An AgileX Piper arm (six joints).
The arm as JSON. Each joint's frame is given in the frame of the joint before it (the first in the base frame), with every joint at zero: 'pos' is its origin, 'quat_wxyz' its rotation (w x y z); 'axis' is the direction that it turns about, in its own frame. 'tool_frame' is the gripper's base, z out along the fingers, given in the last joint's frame.
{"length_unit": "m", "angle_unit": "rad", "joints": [
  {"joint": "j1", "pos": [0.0, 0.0, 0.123], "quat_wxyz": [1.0, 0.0, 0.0, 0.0], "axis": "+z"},
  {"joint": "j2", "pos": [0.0, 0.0, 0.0], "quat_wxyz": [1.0, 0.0, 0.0, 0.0], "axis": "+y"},
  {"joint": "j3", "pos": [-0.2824, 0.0, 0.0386], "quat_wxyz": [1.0, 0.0, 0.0, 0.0], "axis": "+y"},
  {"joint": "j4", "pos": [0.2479, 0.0, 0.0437], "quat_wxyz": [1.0, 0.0, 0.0, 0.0], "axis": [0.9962, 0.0, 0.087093]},
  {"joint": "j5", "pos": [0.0, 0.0, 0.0], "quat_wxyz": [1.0, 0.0, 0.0, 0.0], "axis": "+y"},
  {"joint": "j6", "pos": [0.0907, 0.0, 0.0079], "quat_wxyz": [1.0, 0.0, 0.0, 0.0], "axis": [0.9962, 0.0, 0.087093]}
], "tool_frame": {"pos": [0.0, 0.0, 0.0], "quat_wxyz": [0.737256, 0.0, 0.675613, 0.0]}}
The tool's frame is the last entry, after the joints.
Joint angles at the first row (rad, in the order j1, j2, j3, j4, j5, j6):
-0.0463 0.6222 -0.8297 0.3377 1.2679 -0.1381
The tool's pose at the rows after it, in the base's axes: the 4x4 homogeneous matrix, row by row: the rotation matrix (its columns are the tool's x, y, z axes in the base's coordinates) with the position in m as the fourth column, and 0 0 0 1 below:
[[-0.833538, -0.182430, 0.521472, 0.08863], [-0.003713, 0.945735, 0.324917, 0.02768], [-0.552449, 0.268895, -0.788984, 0.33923], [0, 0, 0, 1]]
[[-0.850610, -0.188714, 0.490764, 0.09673], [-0.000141, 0.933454, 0.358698, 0.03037], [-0.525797, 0.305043, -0.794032, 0.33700], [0, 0, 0, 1]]
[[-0.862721, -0.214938, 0.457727, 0.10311], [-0.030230, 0.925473, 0.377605, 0.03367], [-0.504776, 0.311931, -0.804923, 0.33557], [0, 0, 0, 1]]
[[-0.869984, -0.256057, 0.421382, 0.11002], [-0.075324, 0.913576, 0.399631, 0.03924], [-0.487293, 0.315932, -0.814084, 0.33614], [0, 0, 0, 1]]
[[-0.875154, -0.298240, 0.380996, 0.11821], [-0.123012, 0.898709, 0.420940, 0.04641], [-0.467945, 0.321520, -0.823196, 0.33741], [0, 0, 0, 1]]
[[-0.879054, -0.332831, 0.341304, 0.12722], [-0.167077, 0.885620, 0.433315, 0.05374], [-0.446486, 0.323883, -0.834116, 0.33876], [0, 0, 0, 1]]
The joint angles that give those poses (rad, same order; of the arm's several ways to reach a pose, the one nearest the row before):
-0.0463 0.6728 -0.8297 0.3742 1.2659 -0.1624
-0.0440 0.7108 -0.8297 0.4099 1.2641 -0.1710
-0.0116 0.7449 -0.8359 0.4135 1.2625 -0.1759
0.0398 0.7844 -0.8525 0.4135 1.2600 -0.1774
0.0965 0.8314 -0.8760 0.4135 1.2577 -0.1756
0.1475 0.8822 -0.9041 0.4091 1.2577 -0.1717

